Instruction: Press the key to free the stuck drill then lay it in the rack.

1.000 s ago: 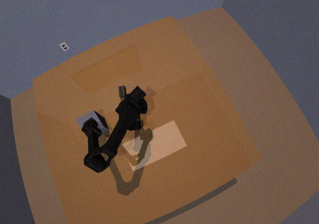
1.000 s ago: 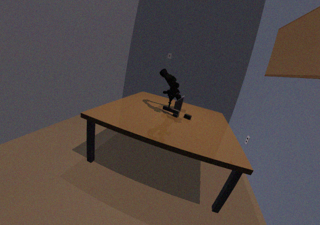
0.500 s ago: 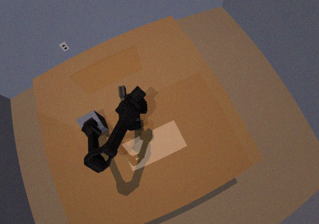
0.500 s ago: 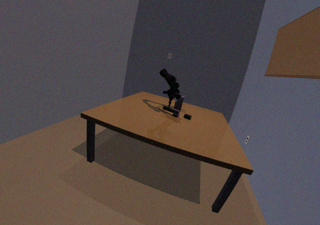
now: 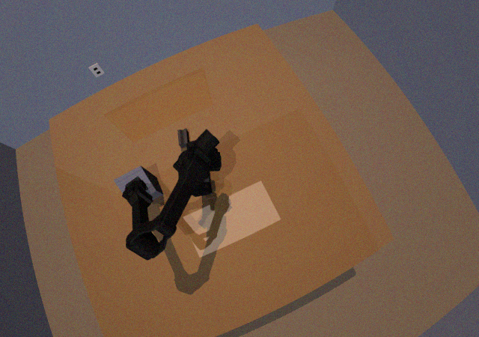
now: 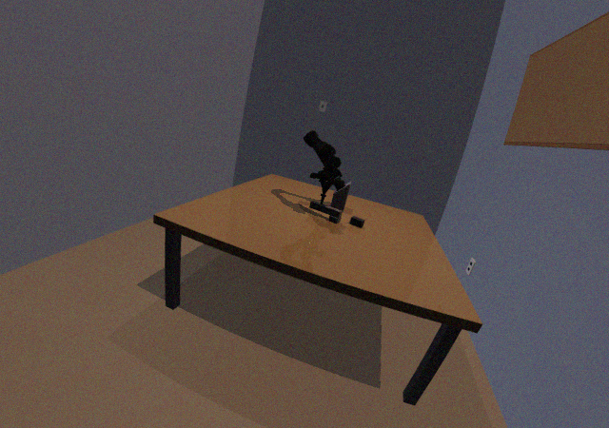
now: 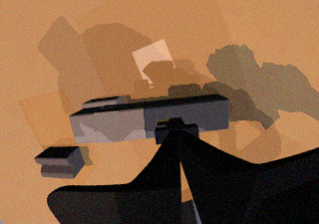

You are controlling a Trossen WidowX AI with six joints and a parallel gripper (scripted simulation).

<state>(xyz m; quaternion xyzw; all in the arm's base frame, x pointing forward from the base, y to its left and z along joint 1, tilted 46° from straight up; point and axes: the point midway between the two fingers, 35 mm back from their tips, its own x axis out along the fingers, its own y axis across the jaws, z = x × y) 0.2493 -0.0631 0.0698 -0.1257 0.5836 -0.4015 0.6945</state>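
The drill lies 8 cm below my gripper tip, 5 cm to the left of it and 1 cm ahead of it. Round my gripper tip: dark block 22 cm to the left, 11 cm below; then grey block 9 cm below, 3 cm to the left.
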